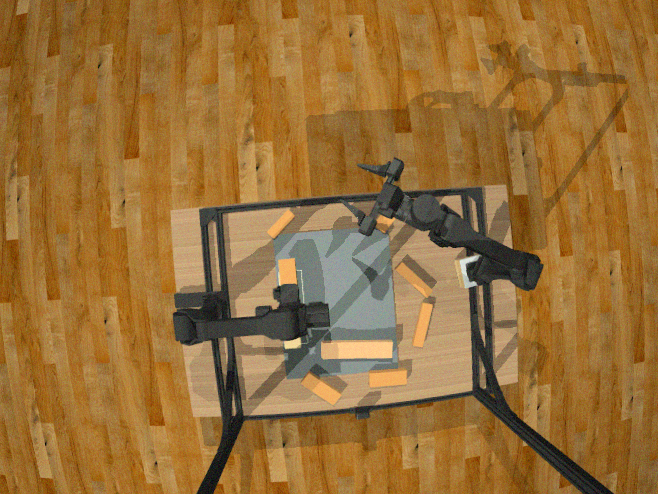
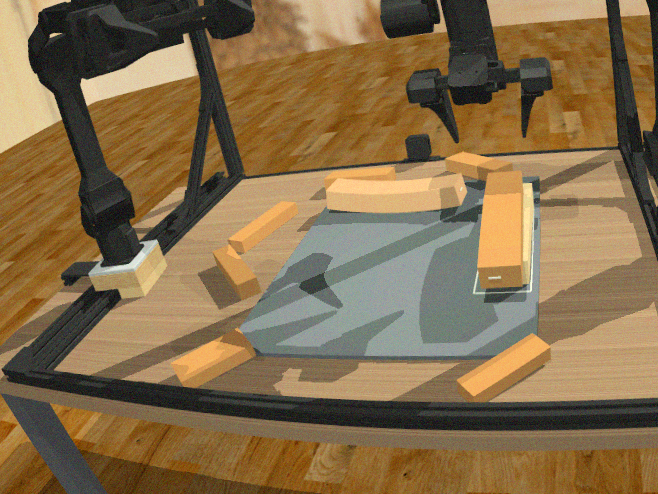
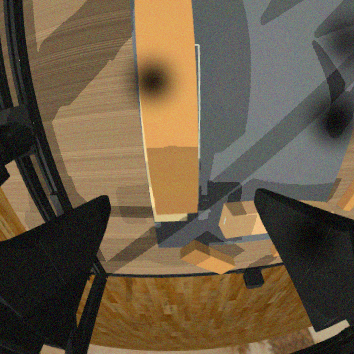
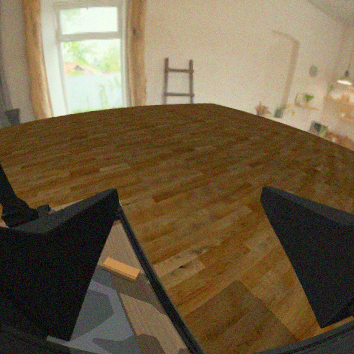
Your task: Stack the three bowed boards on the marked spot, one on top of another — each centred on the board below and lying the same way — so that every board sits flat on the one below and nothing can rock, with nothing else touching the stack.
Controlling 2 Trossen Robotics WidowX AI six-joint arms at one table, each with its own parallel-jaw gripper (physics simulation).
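Frame: origin at the left arm's base, x back, y up, z left, level; centimetres.
Seen in the pictures: left gripper, between the fingertips: (image 2: 490,139) (image 3: 182,199); right gripper, between the fingertips: (image 1: 348,181) (image 2: 206,27) (image 4: 190,194); left arm's base, origin of its link: (image 1: 216,305) (image 3: 18,137); right arm's base, origin of its link: (image 1: 475,270) (image 2: 122,256).
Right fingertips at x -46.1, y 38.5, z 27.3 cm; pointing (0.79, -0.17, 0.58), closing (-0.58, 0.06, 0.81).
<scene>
Offsets run from my right fingertips to a thing's top centre. "pt": to the spot under its first point. Level surfaces: height alone.
An orange bowed board {dx +20.3, dy -31.3, dz -27.8 cm} (image 1: 287,270) (image 2: 502,225) (image 3: 170,120) lies lengthwise over a pale yellow board {dx +21.6, dy -34.9, dz -33.0 cm} (image 1: 292,344) (image 2: 527,228) (image 3: 170,218), whose edge shows along one side and at one end. Both lie at the white marked outline {pt dx +16.3, dy -39.9, dz -23.6 cm} (image 1: 301,281) (image 2: 502,292) (image 3: 198,100). How flat they meet is hidden. A light orange bowed board {dx +1.8, dy -35.3, dz -49.2 cm} (image 1: 357,349) (image 2: 393,196) (image 3: 242,220) lies crosswise on the mat, apart from them. My left gripper (image 2: 491,138) (image 3: 182,199) is open and empty, above the far end of the two boards. My right gripper (image 1: 350,183) (image 4: 190,194) is open and empty, high near the table edge.
Several small orange blocks, such as one at the mat's corner {pt dx +20.0, dy -38.3, dz -3.4 cm} (image 1: 280,223) (image 2: 503,367) (image 4: 121,268) and one beyond the crosswise board {dx -7.4, dy -37.4, dz -61.7 cm} (image 1: 387,378), lie around the grey mat {dy -39.9 cm} (image 1: 366,313) (image 2: 382,249). A pale block with a white top (image 1: 467,272) (image 2: 143,273) stands by the right arm. Black rails border the table.
</scene>
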